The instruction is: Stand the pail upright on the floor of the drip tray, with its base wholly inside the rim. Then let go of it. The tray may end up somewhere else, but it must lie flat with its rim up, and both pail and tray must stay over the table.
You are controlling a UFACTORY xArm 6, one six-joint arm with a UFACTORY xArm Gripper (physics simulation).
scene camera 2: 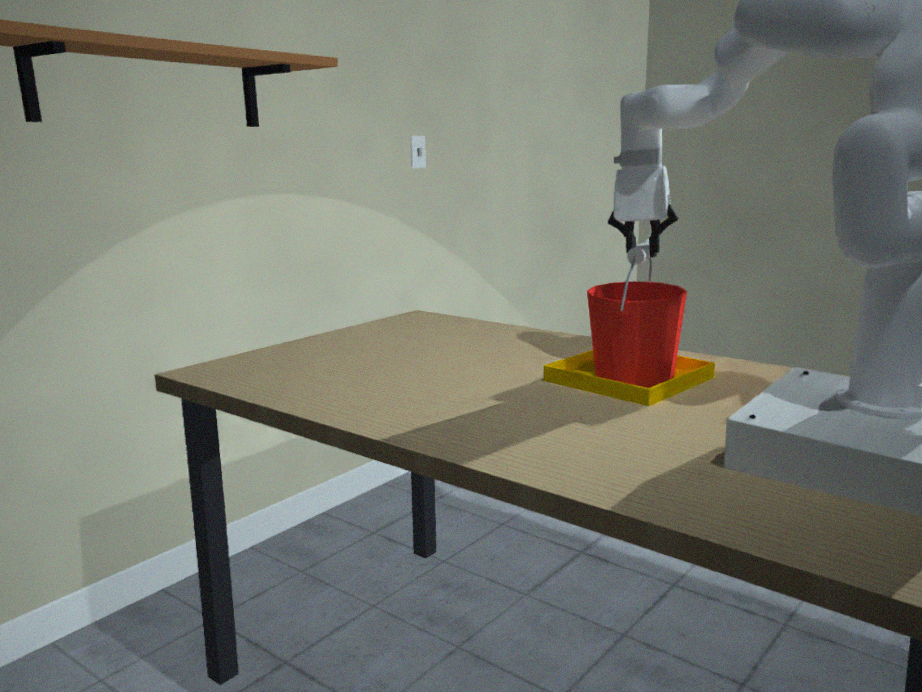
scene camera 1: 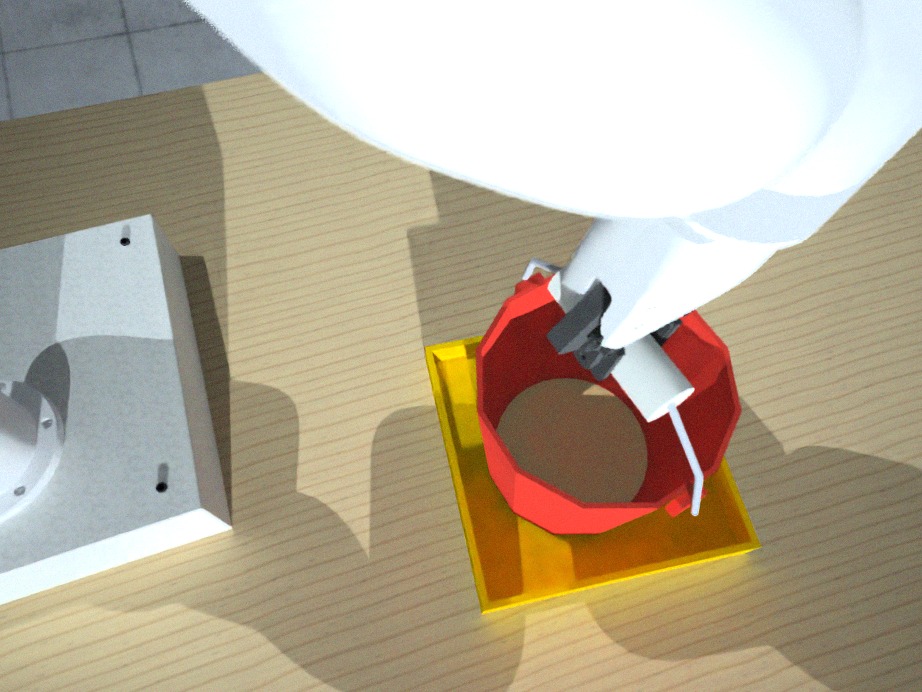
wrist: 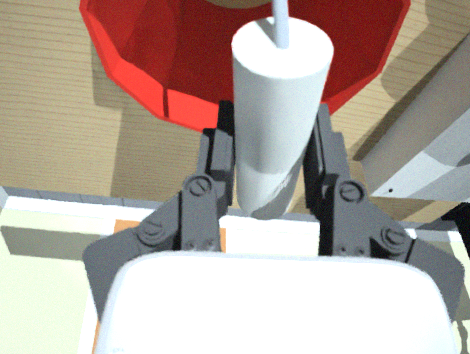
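Pixels of known places: gripper, fingertip midpoint: (scene camera 2: 642, 257) (scene camera 1: 614, 346) (wrist: 270, 123); arm's base at its link origin: (scene camera 2: 882, 403).
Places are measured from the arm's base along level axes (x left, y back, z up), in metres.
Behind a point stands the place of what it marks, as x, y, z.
Note:
The red pail (scene camera 1: 551, 516) @[-0.239, -0.394, 0.018] (scene camera 2: 635, 335) @[-0.098, -0.424, 0.036] (wrist: 195, 109) @[-0.097, -0.487, 0.087] is upright in the yellow drip tray (scene camera 1: 618, 580) @[-0.303, -0.438, -0.057] (scene camera 2: 595, 385) @[-0.060, -0.487, -0.063]. Its lower end is inside the rim in scene camera 2; the near rim hides the very bottom, so contact with the tray floor cannot be told for certain. The tray lies flat on the table, rim up. The pail's wire bail stands up, with a white handle grip (scene camera 1: 655, 381) @[-0.215, -0.444, 0.202] (scene camera 2: 636, 256) @[-0.123, -0.438, 0.183] (wrist: 282, 85) @[-0.225, -0.453, 0.203]. My gripper (scene camera 1: 631, 347) @[-0.178, -0.445, 0.175] (scene camera 2: 642, 251) @[-0.178, -0.445, 0.175] (wrist: 270, 123) @[-0.178, -0.445, 0.175] is shut on this grip, above the pail's mouth.
The grey robot base block (scene camera 1: 111, 417) @[-0.011, -0.099, 0.003] (scene camera 2: 804, 439) @[0.194, -0.072, -0.010] stands on the wooden table (scene camera 1: 312, 297) @[0.078, -0.291, -0.079] (scene camera 2: 335, 387) @[0.162, -0.958, -0.079], to the tray's left in scene camera 1 and right in scene camera 2. A wall shelf (scene camera 2: 171, 50) is high at the upper left in scene camera 2.

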